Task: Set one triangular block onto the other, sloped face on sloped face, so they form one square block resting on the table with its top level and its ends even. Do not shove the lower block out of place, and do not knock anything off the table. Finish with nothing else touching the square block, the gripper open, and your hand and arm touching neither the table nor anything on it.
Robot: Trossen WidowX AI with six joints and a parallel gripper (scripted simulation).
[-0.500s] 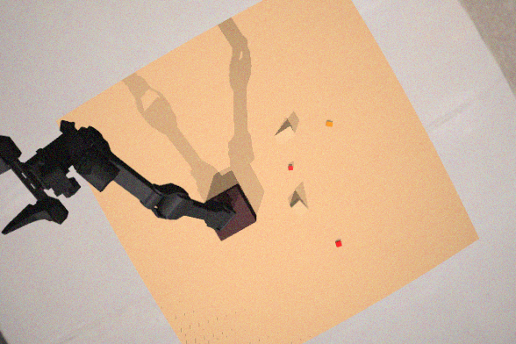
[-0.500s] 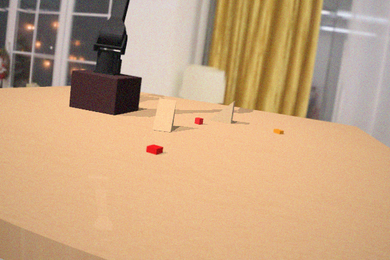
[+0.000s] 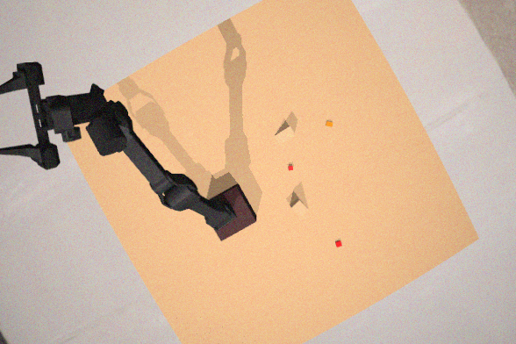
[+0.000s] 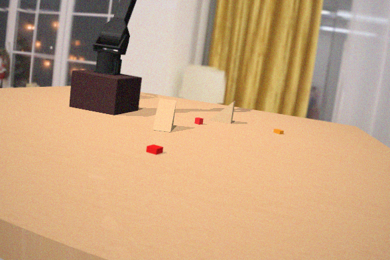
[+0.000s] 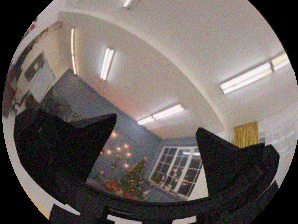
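My gripper tip is now 750 mm above the tan triangular block, 440 mm short of it and 350 mm to the left of it. From my gripper tip the other things lie so: small orange cube: 760 mm below, 590 mm ahead, 430 mm to the right.
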